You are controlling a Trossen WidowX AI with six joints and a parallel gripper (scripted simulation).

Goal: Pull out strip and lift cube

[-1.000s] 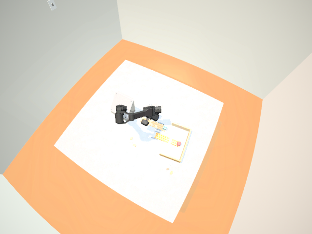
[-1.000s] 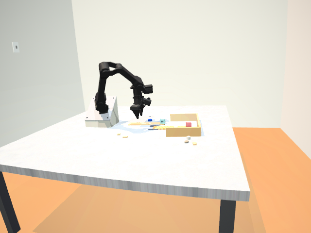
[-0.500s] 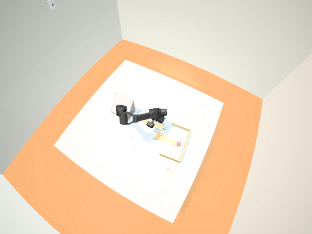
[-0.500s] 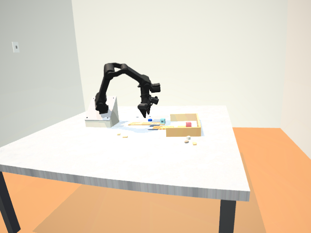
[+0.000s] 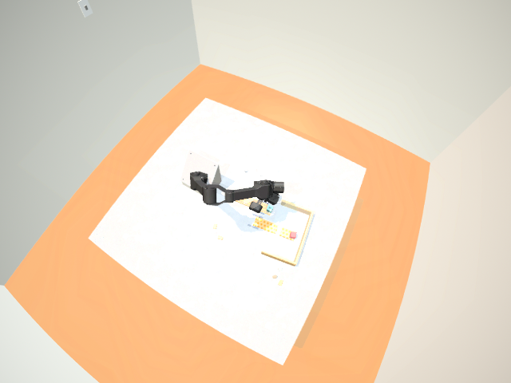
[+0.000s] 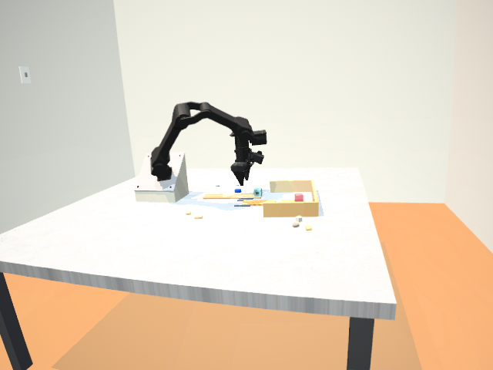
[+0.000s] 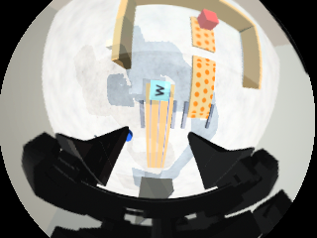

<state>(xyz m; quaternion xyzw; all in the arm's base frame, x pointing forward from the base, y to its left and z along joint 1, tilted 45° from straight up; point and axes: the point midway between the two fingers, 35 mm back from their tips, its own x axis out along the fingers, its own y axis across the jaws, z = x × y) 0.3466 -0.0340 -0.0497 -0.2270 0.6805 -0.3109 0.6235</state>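
The labelled cube lies 60 mm ahead of my gripper tip and 40 mm below it. The rest, counted from my gripper tip: strip (60 mm below, 60 mm behind); blue disc (80 mm to the left, 60 mm below, 50 mm behind); red cube (230 mm ahead, 100 mm to the right, 40 mm below).
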